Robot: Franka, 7 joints.
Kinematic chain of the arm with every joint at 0, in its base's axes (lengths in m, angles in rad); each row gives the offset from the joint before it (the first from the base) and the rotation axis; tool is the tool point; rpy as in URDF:
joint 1: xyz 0 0 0.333 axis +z
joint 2: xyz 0 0 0 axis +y
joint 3: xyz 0 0 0.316 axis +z
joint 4: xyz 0.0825 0 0 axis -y
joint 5: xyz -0.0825 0 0.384 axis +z
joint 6: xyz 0 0 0 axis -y
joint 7: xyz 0.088 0 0 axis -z
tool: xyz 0 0 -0.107 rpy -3.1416 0 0
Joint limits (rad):
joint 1: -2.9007..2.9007
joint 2: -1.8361..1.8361
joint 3: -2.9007..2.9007
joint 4: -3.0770..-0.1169
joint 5: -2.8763..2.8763
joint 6: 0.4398..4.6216
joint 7: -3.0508..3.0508
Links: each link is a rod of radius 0.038 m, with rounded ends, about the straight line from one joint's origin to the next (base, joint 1, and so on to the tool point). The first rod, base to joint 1, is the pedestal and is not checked.
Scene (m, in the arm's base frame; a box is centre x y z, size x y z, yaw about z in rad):
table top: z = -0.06
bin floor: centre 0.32 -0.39 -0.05 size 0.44 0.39 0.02 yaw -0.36
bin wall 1: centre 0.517 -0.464 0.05 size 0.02 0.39 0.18 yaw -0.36
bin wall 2: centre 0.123 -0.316 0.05 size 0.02 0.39 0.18 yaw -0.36
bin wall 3: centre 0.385 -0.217 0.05 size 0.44 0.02 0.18 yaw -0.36
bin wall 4: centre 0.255 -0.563 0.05 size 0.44 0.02 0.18 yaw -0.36
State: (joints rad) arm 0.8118 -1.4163 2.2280 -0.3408 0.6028 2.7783 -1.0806
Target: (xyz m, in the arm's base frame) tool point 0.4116 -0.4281 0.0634
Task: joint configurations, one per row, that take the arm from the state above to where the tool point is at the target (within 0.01 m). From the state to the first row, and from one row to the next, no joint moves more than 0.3 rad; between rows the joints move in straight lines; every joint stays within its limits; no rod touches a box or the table.
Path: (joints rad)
1: 0.5591 -1.1713 1.9395 -0.5968 0.6323 2.7765 -1.0806
2: 0.3065 -0.9262 1.6511 -0.8528 0.6617 2.7747 -1.0806
3: 0.0538 -0.6812 1.3626 -1.1088 0.6912 2.7728 -1.0806
4: -0.1989 -0.4361 1.0742 -1.3648 0.7206 2.7710 -1.0806
5: -0.4516 -0.1911 0.7857 -1.6208 0.7501 2.7692 -1.0806
6: -0.7042 0.0540 0.4973 -1.8768 0.7795 2.7674 -1.0806
7: -0.9569 0.2990 0.2088 -2.1328 0.8090 2.7655 -1.0806
8: -0.9535 0.5559 0.2006 -2.0303 0.7982 2.7670 -1.0806
9: -0.9501 0.8128 0.1924 -1.9279 0.7873 2.7686 -1.0806

